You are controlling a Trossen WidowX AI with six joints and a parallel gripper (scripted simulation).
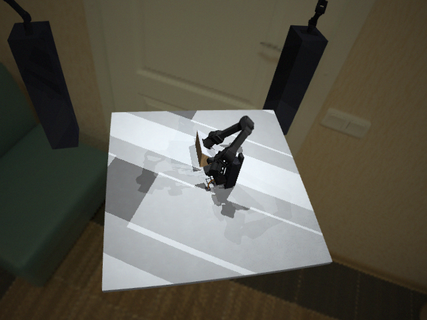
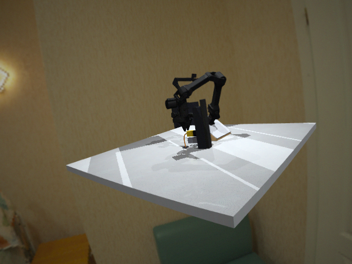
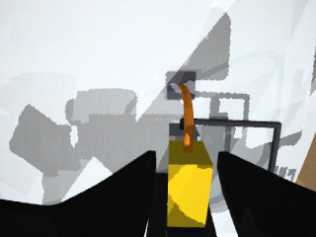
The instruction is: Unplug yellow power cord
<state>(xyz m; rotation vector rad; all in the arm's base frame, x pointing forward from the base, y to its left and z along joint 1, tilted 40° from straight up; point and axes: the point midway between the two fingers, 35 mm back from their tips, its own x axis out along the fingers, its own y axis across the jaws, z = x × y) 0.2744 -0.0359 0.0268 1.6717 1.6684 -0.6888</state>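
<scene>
Right now the yellow plug is 4 cm to the left of my gripper tip, 1 cm below it and 1 cm behind it.
</scene>
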